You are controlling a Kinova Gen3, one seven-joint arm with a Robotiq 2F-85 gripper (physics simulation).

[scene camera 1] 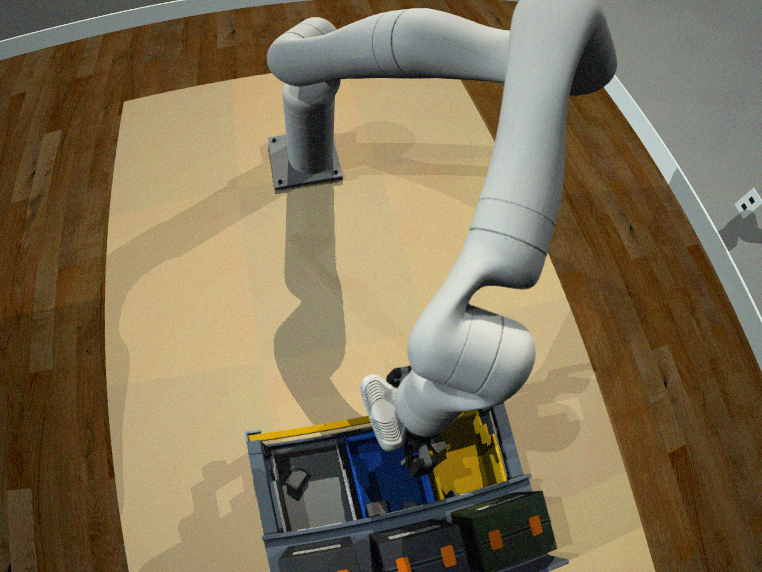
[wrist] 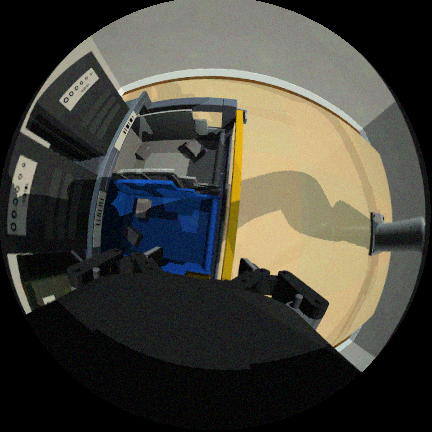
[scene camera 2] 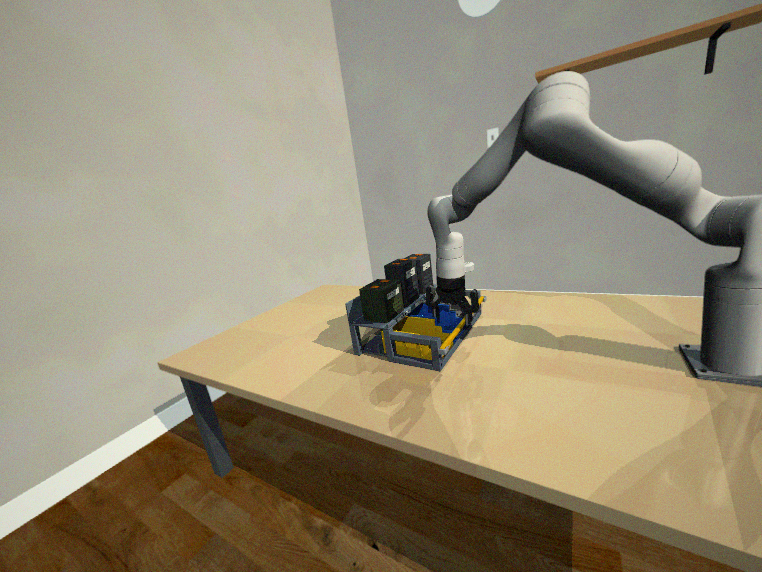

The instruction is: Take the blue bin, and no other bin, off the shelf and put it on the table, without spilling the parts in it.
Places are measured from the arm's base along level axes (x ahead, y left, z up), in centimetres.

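Pixels of known places: gripper, fingertip midpoint: (wrist: 200,262) (scene camera 2: 451,321); arm's base, link origin: (scene camera 1: 310,156) (wrist: 378,237) (scene camera 2: 733,363).
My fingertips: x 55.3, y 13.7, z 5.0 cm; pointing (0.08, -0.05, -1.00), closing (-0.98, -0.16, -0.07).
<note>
Ahead of a thing's pixels: the offset from my fingertips to its middle. "pt": to the spot under its first point. Level surfaces: height alone.
The blue bin @[dx +7.7, dy -1.7, dz -2.0 cm] (scene camera 1: 393,483) (scene camera 2: 444,318) (wrist: 175,235) sits in the middle slot of the shelf's lower level, between a grey bin @[dx +9.7, dy -12.7, dz -2.0 cm] (scene camera 1: 320,504) (wrist: 170,162) and a yellow bin @[dx +5.9, dy +9.4, dz -2.0 cm] (scene camera 1: 464,461) (scene camera 2: 413,349). Grey block-shaped parts @[pt dx +11.3, dy -3.7, dz -3.9 cm] (scene camera 1: 376,507) (wrist: 143,209) lie in the blue bin. My gripper (scene camera 1: 411,421) (scene camera 2: 454,312) (wrist: 200,262) is open and empty, pointing down over the side of the blue bin next to the yellow bin. Its fingers are spread front to back. The arm partly hides the bins in the first scene view.
The shelf (scene camera 1: 259,492) (scene camera 2: 435,355) (wrist: 215,104) stands on the table @[dz -6.3 cm] (scene camera 1: 196,320) (scene camera 2: 553,406) (wrist: 300,145). A yellow bar @[dx -2.4, dy -3.5, dz -0.3 cm] (scene camera 1: 307,429) (wrist: 234,200) runs along its front. Dark cases @[dx +15.6, dy +11.1, dz +8.6 cm] (scene camera 1: 504,532) (scene camera 2: 381,301) (wrist: 45,200) stand on the raised level behind the bins.
</note>
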